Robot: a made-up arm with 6 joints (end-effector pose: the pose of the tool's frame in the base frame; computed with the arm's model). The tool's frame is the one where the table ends.
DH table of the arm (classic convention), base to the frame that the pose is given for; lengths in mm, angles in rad. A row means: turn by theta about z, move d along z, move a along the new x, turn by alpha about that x. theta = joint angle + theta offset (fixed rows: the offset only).
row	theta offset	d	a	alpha
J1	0	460	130	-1.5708
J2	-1.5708	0	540	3.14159
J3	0	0	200	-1.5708
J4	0	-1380	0	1.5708
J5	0	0	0	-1.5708
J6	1.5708	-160	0	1.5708
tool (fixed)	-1.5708	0	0	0
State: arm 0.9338 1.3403 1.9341 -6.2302 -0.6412 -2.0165
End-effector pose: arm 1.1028 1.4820 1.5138 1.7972 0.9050 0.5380
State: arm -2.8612 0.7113 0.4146 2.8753 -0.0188 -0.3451
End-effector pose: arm -1.9361 -0.5567 0.6129 -0.2506 2.6719 -0.7844
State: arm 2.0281 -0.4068 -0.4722 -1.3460 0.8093 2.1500
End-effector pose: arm -0.5249 1.3224 1.0839 -0.6064 -0.5753 1.1246
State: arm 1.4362 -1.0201 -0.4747 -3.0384 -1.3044 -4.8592
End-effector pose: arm 0.0785 0.6980 1.7826 -1.9487 0.3066 -2.2291
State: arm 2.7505 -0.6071 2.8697 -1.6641 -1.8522 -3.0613
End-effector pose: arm 1.2071 -0.6633 0.2618 0.5892 -1.2629 -1.9567
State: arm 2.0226 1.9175 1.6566 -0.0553 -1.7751 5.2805
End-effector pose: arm -0.8596 1.7515 -0.0290 -1.1653 1.4767 0.4075
